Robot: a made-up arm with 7 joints. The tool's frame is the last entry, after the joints.
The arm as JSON. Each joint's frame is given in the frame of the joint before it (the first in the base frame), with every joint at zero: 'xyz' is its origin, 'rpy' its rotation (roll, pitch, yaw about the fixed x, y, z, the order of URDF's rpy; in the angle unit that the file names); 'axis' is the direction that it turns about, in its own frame. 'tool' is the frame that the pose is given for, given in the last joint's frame.
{
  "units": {
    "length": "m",
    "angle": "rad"
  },
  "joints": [
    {
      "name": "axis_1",
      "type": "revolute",
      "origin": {
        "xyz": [
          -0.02,
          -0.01,
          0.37
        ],
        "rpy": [
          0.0,
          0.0,
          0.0
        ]
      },
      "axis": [
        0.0,
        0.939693,
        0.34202
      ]
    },
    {
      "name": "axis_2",
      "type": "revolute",
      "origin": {
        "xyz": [
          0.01,
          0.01,
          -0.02
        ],
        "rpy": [
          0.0,
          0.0,
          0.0
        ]
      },
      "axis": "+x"
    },
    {
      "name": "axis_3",
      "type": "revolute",
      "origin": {
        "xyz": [
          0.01,
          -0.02,
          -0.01
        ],
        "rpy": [
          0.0,
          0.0,
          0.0
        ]
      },
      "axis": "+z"
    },
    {
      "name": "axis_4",
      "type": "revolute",
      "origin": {
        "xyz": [
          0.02,
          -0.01,
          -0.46
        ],
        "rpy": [
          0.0,
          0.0,
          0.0
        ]
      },
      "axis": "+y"
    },
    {
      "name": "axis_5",
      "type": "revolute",
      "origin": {
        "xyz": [
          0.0,
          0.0,
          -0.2
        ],
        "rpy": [
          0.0,
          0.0,
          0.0
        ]
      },
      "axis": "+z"
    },
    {
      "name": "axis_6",
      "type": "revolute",
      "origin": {
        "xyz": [
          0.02,
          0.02,
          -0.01
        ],
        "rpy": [
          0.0,
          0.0,
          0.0
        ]
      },
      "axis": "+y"
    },
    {
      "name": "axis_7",
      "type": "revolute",
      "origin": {
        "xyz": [
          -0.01,
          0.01,
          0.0
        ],
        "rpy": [
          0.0,
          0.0,
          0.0
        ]
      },
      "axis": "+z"
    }
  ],
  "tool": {
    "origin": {
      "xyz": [
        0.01,
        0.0,
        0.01
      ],
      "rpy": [
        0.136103,
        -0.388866,
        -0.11
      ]
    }
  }
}
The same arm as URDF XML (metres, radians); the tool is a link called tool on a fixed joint. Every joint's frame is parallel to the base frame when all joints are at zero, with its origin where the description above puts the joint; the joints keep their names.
<robot name="arm">
  <link name="base_link"/>
  <link name="link1"/>
  <link name="link2"/>
  <link name="link3"/>
  <link name="link4"/>
  <link name="link5"/>
  <link name="link6"/>
  <link name="link7"/>
  <link name="tool"/>
  <joint name="axis_1" type="continuous">
    <parent link="base_link"/>
    <child link="link1"/>
    <origin xyz="-0.02 -0.01 0.37" rpy="0 0 0"/>
    <axis xyz="0 0.9397 0.342"/>
  </joint>
  <joint name="axis_2" type="continuous">
    <parent link="link1"/>
    <child link="link2"/>
    <origin xyz="0.01 0.01 -0.02" rpy="0 0 0"/>
    <axis xyz="1 0 0"/>
  </joint>
  <joint name="axis_3" type="continuous">
    <parent link="link2"/>
    <child link="link3"/>
    <origin xyz="0.01 -0.02 -0.01" rpy="0 0 0"/>
    <axis xyz="0 0 1"/>
  </joint>
  <joint name="axis_4" type="continuous">
    <parent link="link3"/>
    <child link="link4"/>
    <origin xyz="0.02 -0.01 -0.46" rpy="0 0 0"/>
    <axis xyz="0 1 0"/>
  </joint>
  <joint name="axis_5" type="continuous">
    <parent link="link4"/>
    <child link="link5"/>
    <origin xyz="0 0 -0.2" rpy="0 0 0"/>
    <axis xyz="0 0 1"/>
  </joint>
  <joint name="axis_6" type="continuous">
    <parent link="link5"/>
    <child link="link6"/>
    <origin xyz="0.02 0.02 -0.01" rpy="0 0 0"/>
    <axis xyz="0 1 0"/>
  </joint>
  <joint name="axis_7" type="continuous">
    <parent link="link6"/>
    <child link="link7"/>
    <origin xyz="-0.01 0.01 0" rpy="0 0 0"/>
    <axis xyz="0 0 1"/>
  </joint>
  <joint name="tool_joint" type="fixed">
    <parent link="link7"/>
    <child link="tool"/>
    <origin xyz="0.01 0 0.01" rpy="0.1361 -0.3889 -0.11"/>
  </joint>
</robot>

